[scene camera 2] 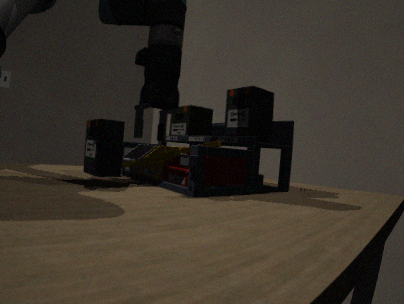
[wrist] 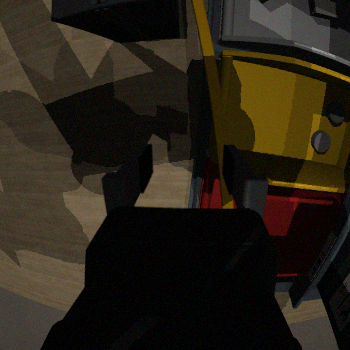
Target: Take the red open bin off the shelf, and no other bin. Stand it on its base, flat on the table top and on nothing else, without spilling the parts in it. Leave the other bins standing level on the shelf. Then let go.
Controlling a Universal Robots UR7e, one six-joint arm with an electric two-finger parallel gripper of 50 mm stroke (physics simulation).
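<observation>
The red open bin stands low in the dark shelf rack, partly in shadow; parts in it cannot be made out. A long yellow bar slants across the fronts of the bins and over the red bin's front corner. My gripper is open and empty, pointing down above the bins' front edge. In the wrist view, its right finger overlaps the bar and the red bin, while its left finger is over the table. Whether the right finger touches the bar cannot be told.
A yellow bin with round parts stands beside the red bin, then a grey bin. A tall black box stands on the table before the rack. Two black boxes stand on the rack's upper level.
</observation>
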